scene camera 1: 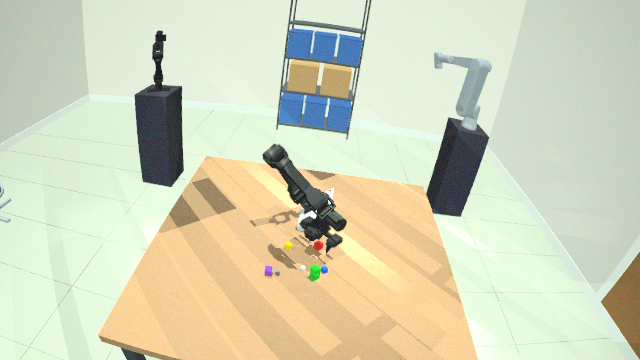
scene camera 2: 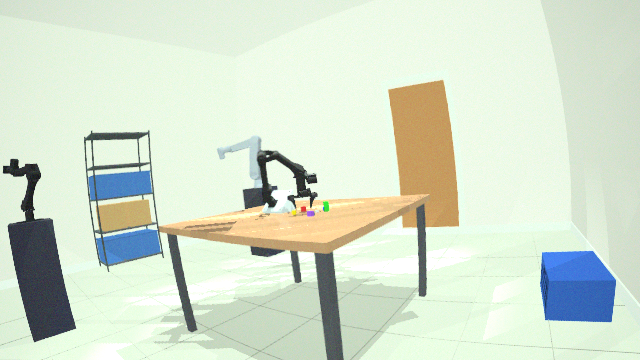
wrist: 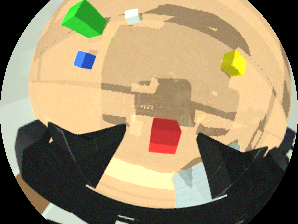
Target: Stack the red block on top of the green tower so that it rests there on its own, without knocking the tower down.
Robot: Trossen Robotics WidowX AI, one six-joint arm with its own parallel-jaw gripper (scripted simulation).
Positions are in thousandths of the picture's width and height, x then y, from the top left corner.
Labels:
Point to a red block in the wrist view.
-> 559,600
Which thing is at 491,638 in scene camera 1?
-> My gripper.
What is my gripper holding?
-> Nothing.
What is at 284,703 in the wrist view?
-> My gripper.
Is my gripper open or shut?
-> Open.

